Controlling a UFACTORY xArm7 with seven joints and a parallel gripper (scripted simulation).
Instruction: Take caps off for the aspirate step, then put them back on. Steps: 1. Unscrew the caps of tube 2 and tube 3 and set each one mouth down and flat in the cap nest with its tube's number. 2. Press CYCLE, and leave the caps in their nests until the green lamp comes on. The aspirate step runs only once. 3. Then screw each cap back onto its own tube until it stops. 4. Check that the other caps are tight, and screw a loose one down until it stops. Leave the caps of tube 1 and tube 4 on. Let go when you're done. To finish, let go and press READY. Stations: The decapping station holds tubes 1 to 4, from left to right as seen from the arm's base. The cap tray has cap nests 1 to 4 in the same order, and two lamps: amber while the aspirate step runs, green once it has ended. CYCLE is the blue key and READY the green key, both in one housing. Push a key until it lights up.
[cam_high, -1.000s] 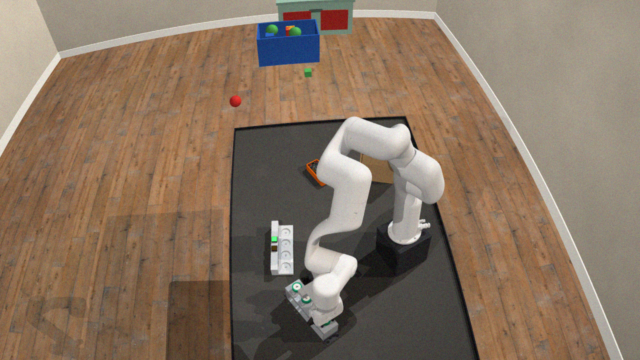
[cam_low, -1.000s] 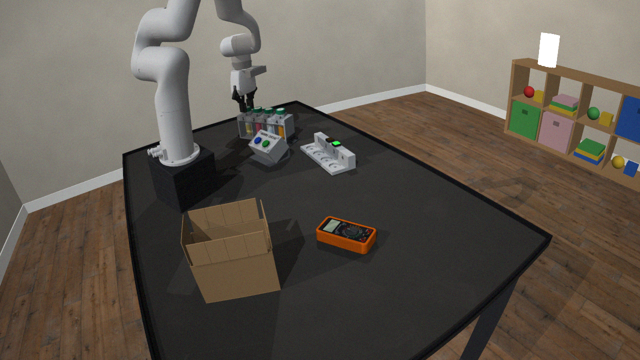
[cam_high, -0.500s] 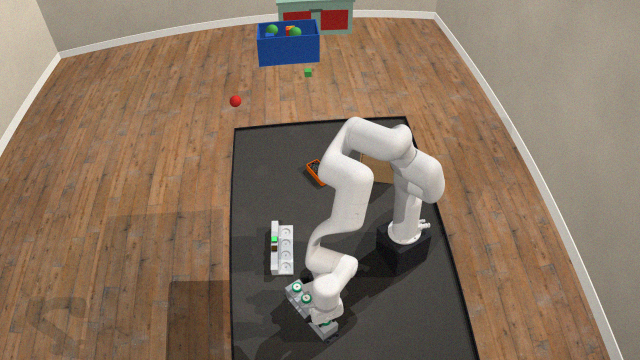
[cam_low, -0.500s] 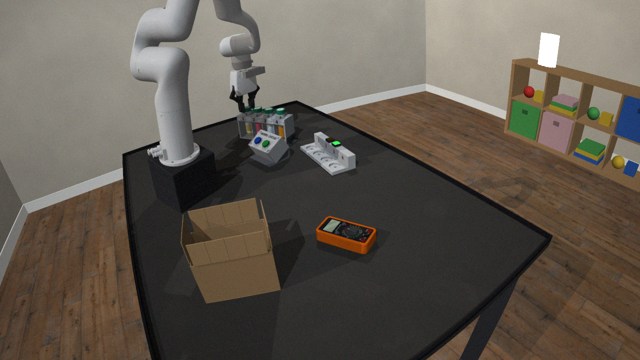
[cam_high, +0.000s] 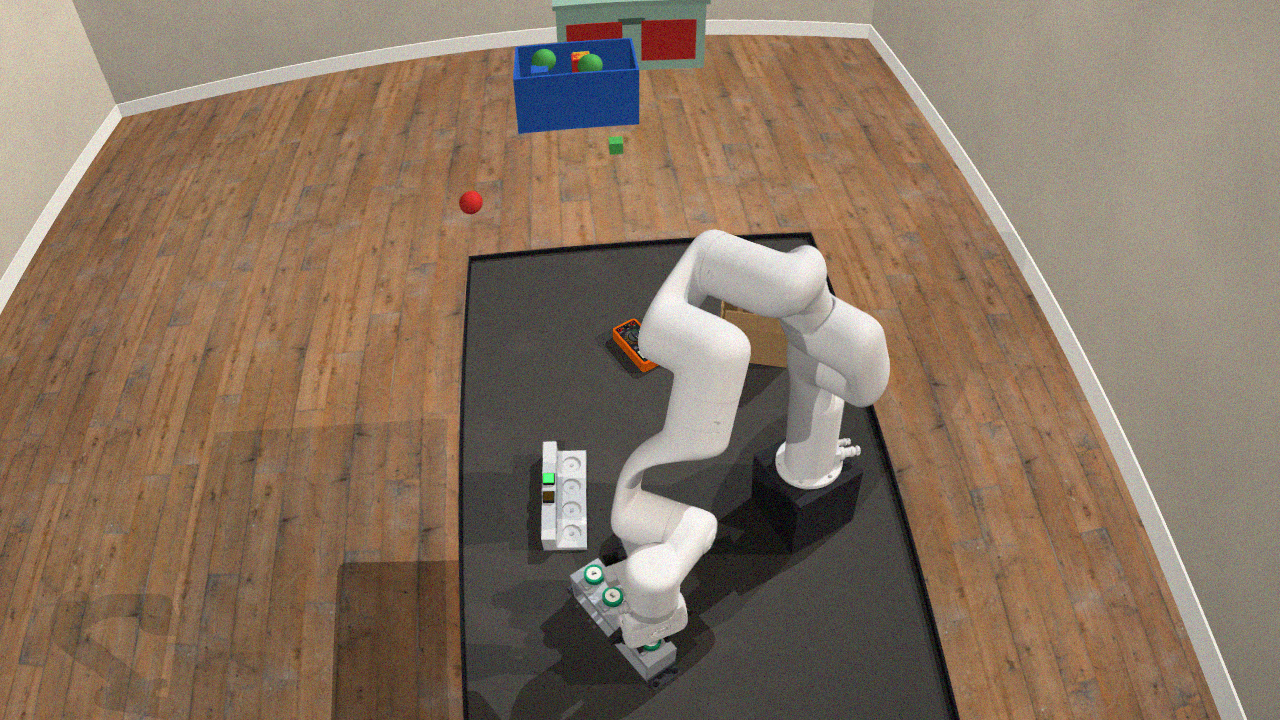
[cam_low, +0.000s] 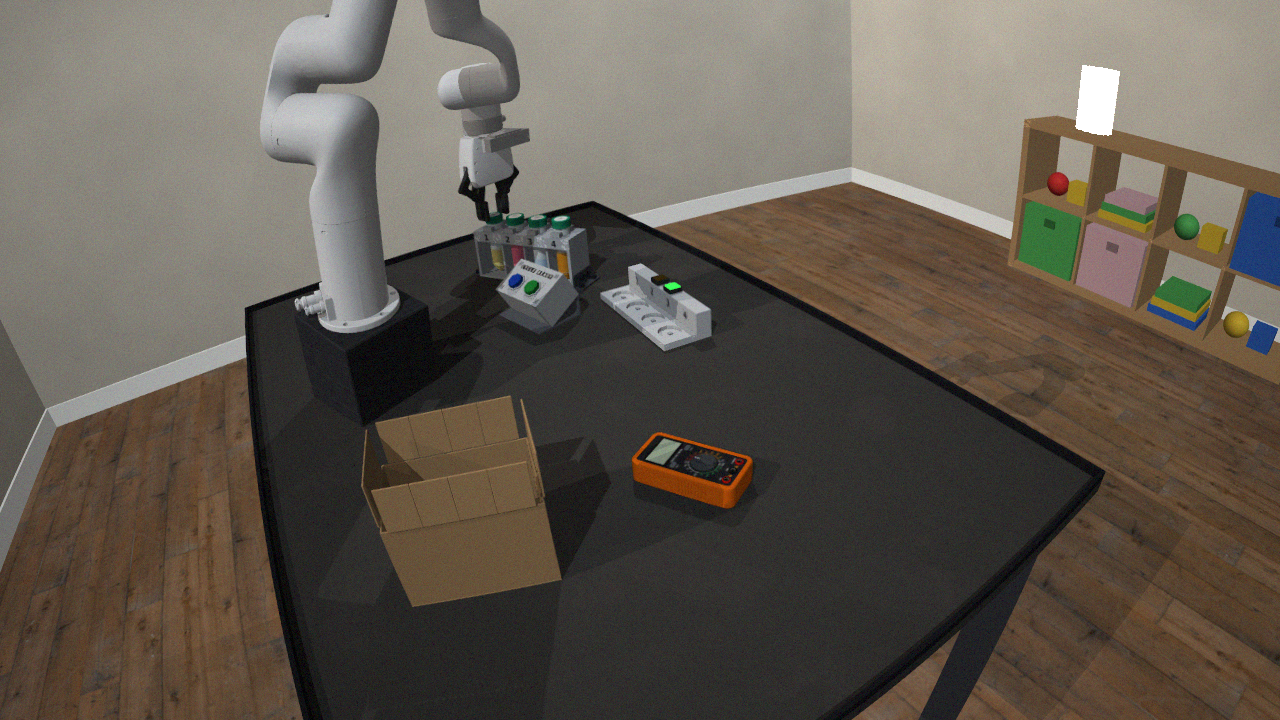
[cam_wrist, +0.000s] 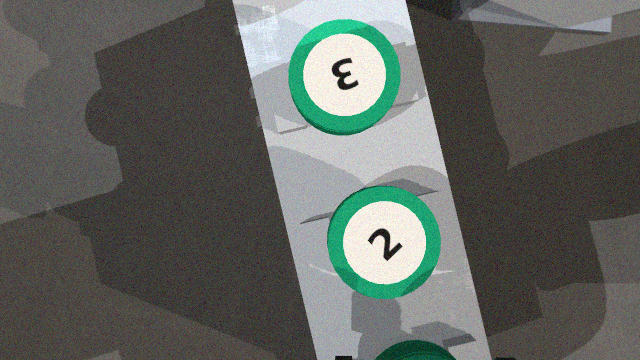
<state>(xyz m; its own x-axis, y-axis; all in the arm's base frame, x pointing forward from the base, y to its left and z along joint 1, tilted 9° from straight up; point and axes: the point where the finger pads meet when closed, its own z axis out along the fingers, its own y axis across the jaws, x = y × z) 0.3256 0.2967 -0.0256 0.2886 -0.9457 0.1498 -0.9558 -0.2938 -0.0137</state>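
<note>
The cap is 130 mm to the right of my hand, 80 mm ahead of it and 20 mm below it. From my hand the other things lie so: blue key (210 mm to the right, 70 mm below, 50 mm behind); green key (260 mm to the right, 70 mm below, 40 mm behind); key housing (230 mm to the right, 80 mm below, 30 mm behind).
</note>
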